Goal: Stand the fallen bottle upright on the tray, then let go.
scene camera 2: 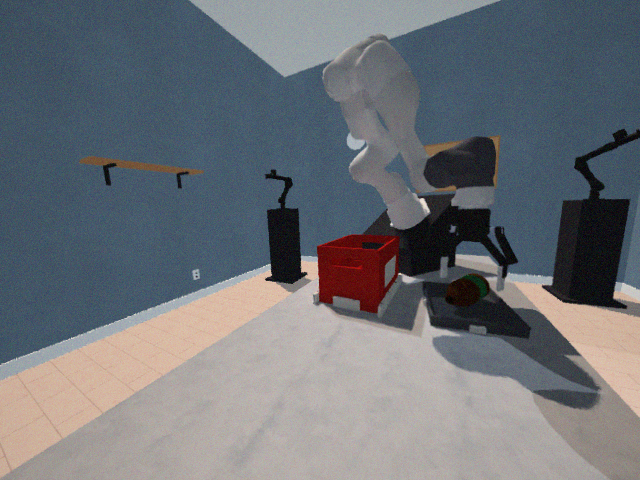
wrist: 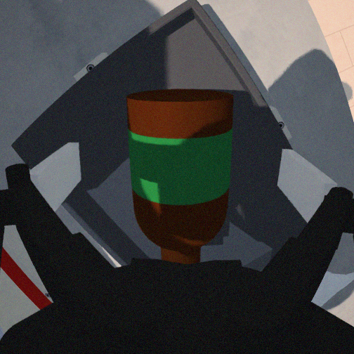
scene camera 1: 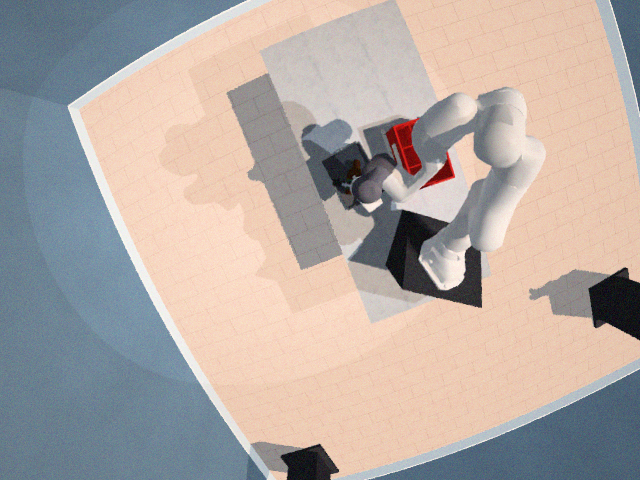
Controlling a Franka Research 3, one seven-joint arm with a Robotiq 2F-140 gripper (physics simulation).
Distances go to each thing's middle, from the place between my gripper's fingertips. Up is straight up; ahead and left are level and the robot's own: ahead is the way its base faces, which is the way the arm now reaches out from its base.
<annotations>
Now: the brown bottle (scene camera 2: 465, 291) 2 cm below my hand, 2 cm ahead of it and 1 cm to the right of it.
</annotations>
